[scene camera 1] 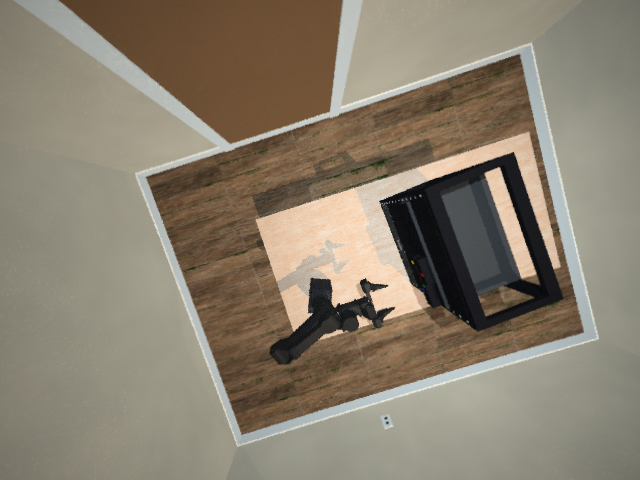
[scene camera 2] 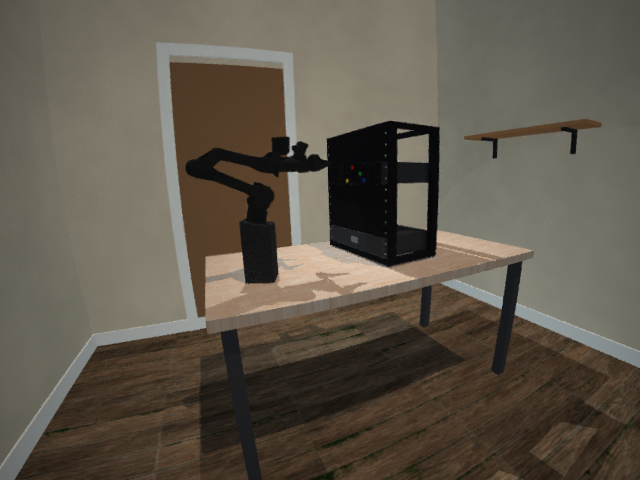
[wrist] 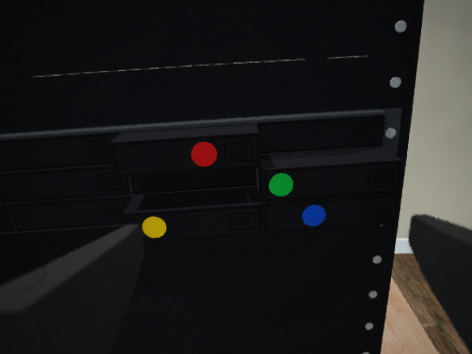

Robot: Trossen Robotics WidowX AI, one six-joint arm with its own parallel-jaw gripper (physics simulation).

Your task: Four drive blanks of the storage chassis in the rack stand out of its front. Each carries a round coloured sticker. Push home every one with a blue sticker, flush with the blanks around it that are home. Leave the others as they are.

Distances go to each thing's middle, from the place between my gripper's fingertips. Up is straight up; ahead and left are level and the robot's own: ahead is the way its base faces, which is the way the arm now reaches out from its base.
Labels:
I see my gripper 21 cm short of the yellow-stickered blank (wrist: 175, 216), 7 cm above it and 2 cm to the right of it. The rest, counted from my hand: black rack (scene camera 1: 453, 220) (33 cm ahead, 14 cm below, 7 cm to the left).

